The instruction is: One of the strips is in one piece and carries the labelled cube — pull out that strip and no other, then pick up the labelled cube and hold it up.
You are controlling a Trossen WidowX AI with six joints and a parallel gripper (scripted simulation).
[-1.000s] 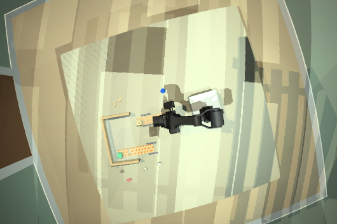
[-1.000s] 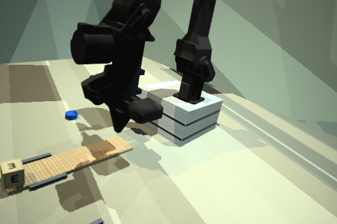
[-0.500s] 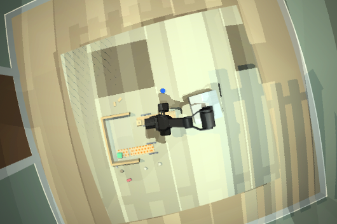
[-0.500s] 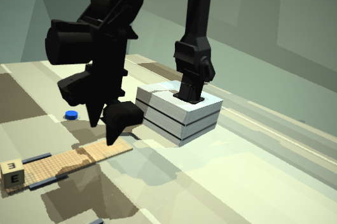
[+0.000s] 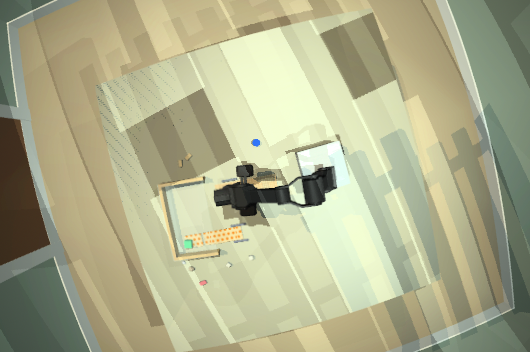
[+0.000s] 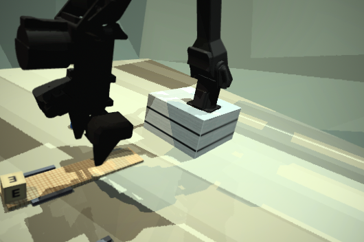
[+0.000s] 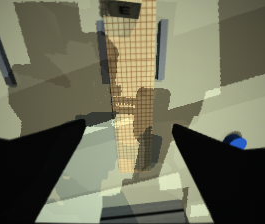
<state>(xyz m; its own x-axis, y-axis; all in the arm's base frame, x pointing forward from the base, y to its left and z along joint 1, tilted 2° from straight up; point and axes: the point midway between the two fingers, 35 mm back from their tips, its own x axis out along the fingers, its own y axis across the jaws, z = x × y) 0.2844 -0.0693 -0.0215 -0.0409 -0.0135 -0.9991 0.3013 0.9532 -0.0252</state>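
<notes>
Right now the tan cube marked e is 12 cm ahead of my gripper tip, 3 cm below it and 2 cm to the right of it. Round my gripper tip: blue disc (15 cm to the right, 10 cm behind, 4 cm below).
</notes>
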